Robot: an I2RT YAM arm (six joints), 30 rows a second.
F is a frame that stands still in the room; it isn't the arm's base.
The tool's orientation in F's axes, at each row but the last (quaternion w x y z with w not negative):
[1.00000 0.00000 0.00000 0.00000]
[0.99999 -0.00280 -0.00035 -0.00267]
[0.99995 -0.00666 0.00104 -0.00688]
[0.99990 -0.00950 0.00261 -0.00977]
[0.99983 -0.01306 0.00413 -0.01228]
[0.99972 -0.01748 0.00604 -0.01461]
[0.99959 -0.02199 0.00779 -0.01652]
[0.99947 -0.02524 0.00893 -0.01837]
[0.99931 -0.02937 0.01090 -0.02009]
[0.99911 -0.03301 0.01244 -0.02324]
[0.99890 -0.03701 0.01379 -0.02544]
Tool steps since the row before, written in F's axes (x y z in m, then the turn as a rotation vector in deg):
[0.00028 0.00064 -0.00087 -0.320 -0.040 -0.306]
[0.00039 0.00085 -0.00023 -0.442 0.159 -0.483]
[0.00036 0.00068 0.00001 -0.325 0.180 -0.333]
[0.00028 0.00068 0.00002 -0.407 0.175 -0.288]
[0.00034 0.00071 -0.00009 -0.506 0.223 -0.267]
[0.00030 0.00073 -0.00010 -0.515 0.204 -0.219]
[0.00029 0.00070 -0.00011 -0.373 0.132 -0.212]
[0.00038 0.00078 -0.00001 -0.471 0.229 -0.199]
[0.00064 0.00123 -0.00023 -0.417 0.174 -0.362]
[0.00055 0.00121 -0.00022 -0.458 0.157 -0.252]
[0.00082 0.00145 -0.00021 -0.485 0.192 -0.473]
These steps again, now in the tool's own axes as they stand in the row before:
[0.00028 0.00064 -0.00087 -0.320 -0.040 -0.306]
[0.00039 0.00085 -0.00023 -0.443 0.159 -0.482]
[0.00035 0.00068 0.00002 -0.327 0.180 -0.331]
[0.00027 0.00068 0.00003 -0.409 0.172 -0.287]
[0.00032 0.00072 -0.00007 -0.509 0.217 -0.265]
[0.00028 0.00074 -0.00007 -0.518 0.197 -0.218]
[0.00027 0.00071 -0.00007 -0.374 0.129 -0.212]
[0.00035 0.00079 0.00004 -0.476 0.222 -0.196]
[0.00059 0.00127 -0.00014 -0.416 0.178 -0.361]
[0.00050 0.00125 -0.00013 -0.459 0.152 -0.253]
[0.00075 0.00150 -0.00008 -0.482 0.202 -0.472]

